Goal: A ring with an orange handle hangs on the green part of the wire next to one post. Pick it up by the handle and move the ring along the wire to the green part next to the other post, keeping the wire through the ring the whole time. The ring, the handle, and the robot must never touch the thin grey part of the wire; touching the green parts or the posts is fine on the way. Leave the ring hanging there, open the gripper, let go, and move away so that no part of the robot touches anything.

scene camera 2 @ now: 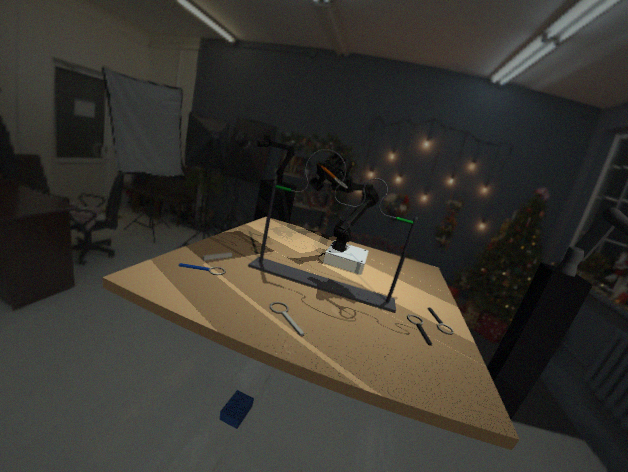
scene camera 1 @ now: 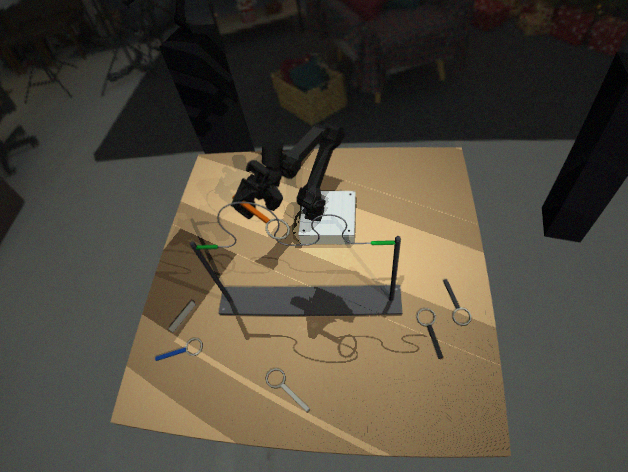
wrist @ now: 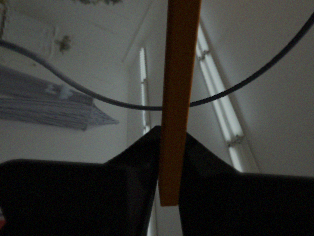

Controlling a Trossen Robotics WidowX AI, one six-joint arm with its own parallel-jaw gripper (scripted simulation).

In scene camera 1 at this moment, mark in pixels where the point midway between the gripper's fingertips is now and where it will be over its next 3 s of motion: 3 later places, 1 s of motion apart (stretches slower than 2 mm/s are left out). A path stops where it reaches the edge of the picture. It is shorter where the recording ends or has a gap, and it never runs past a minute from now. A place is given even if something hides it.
My gripper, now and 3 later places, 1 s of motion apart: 232, 205; 230, 218; 247, 242; 281, 255
